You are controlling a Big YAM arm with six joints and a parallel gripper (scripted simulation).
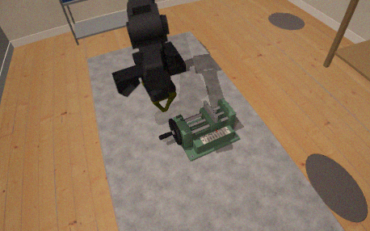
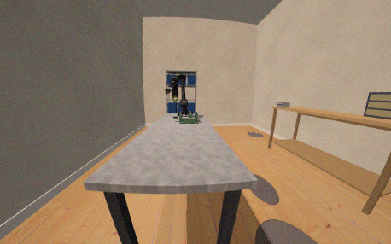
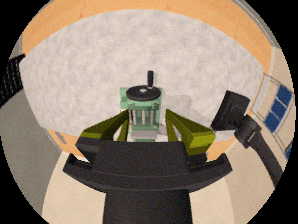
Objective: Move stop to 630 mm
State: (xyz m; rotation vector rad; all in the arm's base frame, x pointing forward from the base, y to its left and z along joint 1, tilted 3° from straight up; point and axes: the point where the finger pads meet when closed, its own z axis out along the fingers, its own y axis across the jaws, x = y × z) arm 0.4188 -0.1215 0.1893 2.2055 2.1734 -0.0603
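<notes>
My gripper is now 10 mm to the right of the black handwheel and 160 mm above it. The rest, counted from my hand: grey stop block 30 mm ahead, 160 mm to the left, 130 mm below.
</notes>
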